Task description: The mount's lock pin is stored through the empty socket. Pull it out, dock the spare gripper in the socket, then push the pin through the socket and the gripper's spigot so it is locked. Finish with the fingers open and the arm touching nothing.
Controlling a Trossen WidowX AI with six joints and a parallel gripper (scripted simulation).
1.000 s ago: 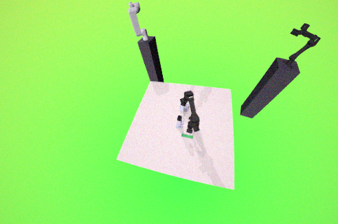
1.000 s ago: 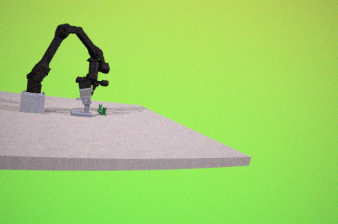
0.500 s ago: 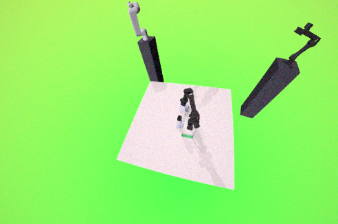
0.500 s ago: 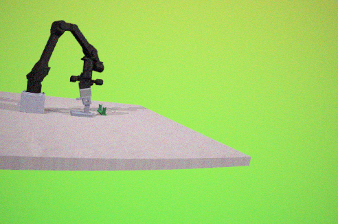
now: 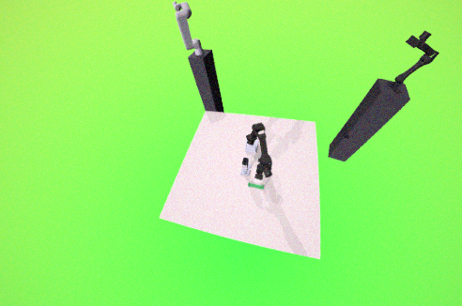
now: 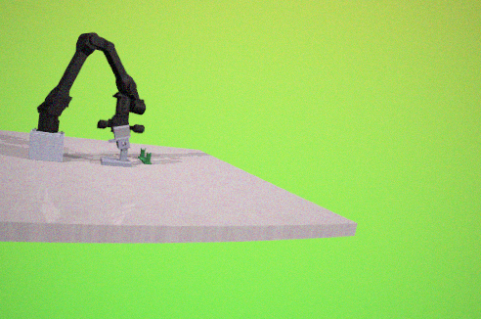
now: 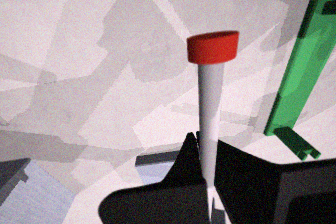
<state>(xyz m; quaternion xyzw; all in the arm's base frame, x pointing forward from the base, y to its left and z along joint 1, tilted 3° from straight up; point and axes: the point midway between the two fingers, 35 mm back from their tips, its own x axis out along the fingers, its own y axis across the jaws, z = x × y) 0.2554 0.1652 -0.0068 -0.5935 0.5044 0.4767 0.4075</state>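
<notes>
My gripper tip is now 110 mm to the left of the grey mount. The rest, counted from my gripper tip: green rest 110 mm ahead, 30 mm to the left, 20 mm below; spare gripper 110 mm to the right, 80 mm above.
</notes>
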